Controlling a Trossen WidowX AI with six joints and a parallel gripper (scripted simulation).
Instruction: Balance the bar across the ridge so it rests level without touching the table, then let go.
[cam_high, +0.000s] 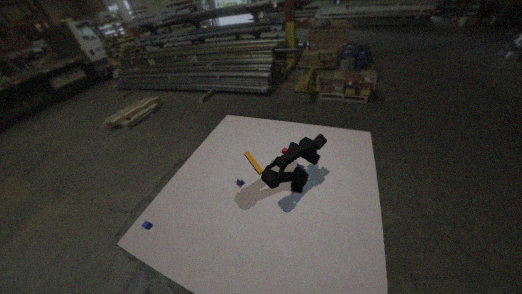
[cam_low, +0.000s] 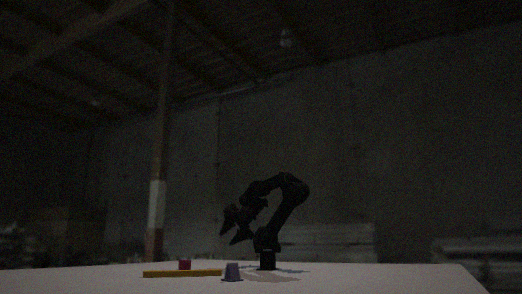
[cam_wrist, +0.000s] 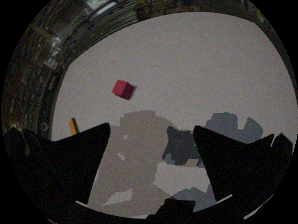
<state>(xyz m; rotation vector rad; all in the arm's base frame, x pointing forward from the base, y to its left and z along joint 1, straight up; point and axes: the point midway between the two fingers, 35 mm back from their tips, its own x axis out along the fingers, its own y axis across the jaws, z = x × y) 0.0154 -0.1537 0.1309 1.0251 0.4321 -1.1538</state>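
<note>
My gripper tip is 300 mm short of the yellow bar, 100 mm above it and 60 mm to the right of it. Also, from my gripper tip: small blue cube: 710 mm ahead, 670 mm to the left, 90 mm below; then small red cube: 120 mm ahead, 100 mm to the right, 90 mm below.
</note>
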